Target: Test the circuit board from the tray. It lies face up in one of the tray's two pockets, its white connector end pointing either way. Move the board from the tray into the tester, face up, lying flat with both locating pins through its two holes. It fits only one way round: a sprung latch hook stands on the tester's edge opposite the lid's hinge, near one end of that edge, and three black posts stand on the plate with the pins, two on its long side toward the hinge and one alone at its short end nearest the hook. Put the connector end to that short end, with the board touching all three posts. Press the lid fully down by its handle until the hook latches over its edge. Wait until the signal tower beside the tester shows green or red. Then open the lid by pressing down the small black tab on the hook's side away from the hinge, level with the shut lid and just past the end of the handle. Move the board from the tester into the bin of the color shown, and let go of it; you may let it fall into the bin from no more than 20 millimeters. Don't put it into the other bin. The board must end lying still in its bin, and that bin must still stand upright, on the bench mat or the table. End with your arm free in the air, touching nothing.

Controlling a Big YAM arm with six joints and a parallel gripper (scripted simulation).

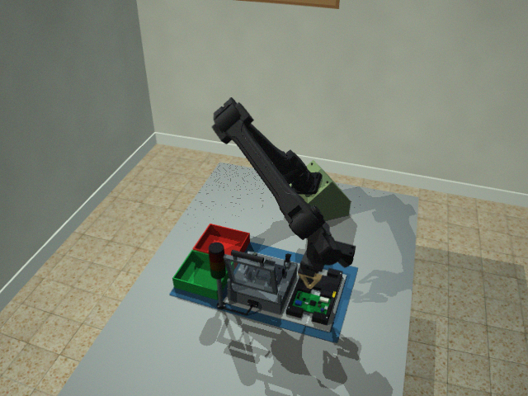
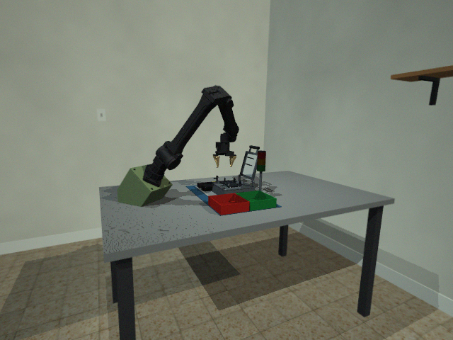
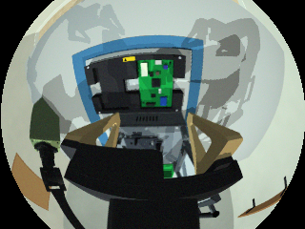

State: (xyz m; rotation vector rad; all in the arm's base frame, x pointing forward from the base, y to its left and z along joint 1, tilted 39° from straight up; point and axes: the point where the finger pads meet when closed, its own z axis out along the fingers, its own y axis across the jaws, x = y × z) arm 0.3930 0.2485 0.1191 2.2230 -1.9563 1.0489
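My gripper is now 120 mm above the green circuit board. The rest, counted from my hand: tester plate 160 mm to the right, 70 mm below, 20 mm behind; then latch hook 110 mm to the right, 90 mm behind, 50 mm below; then clear lid 160 mm to the right, 90 mm ahead, 50 mm above.
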